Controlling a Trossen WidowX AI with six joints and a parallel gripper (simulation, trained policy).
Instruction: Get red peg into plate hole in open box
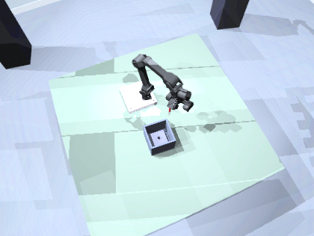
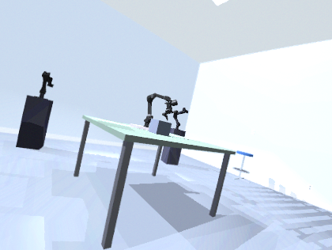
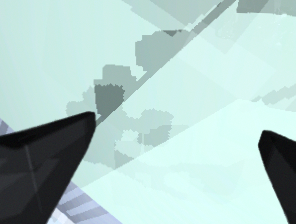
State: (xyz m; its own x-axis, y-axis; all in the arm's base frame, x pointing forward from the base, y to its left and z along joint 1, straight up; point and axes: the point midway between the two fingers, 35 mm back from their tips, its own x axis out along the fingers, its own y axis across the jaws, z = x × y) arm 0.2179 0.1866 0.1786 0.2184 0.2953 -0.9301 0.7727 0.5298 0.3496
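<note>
My gripper tip is now 14 cm above the red peg, 9 cm past it and 5 cm to the left of it. From my gripper tip the other things lie so: plate: 17 cm to the right, 13 cm below, 12 cm ahead.
</note>
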